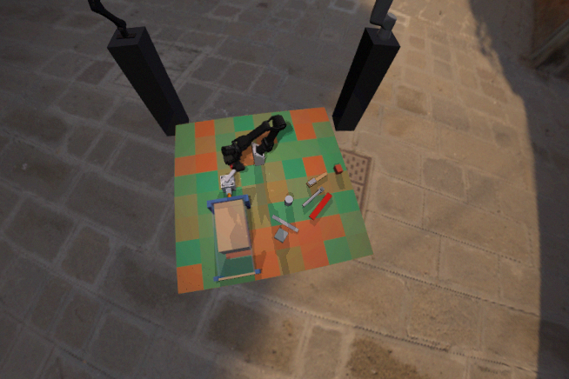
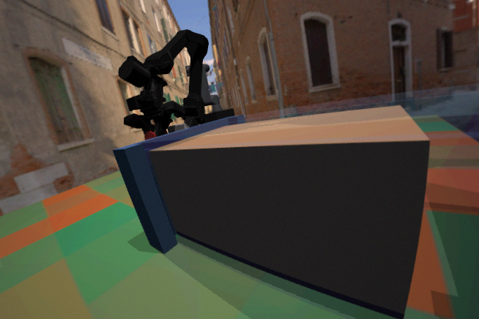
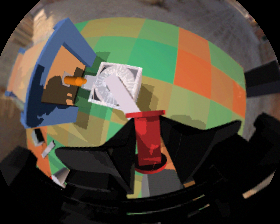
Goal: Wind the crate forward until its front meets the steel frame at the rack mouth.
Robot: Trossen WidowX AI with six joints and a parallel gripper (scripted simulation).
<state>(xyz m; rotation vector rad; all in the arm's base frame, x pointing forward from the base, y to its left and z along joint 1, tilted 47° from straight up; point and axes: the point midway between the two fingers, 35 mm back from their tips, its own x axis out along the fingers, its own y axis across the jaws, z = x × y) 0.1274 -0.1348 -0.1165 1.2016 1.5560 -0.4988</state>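
Now: gripper tip 10 mm past the red knob and 20 mm to the right of it. From my gripper tip the other things lie so: grey winch (60 mm ahead, 50 mm to the right, 100 mm below); then grey winch handle (20 mm ahead, 30 mm below); then round puck (230 mm ahead, 370 mm to the left, 100 mm below).
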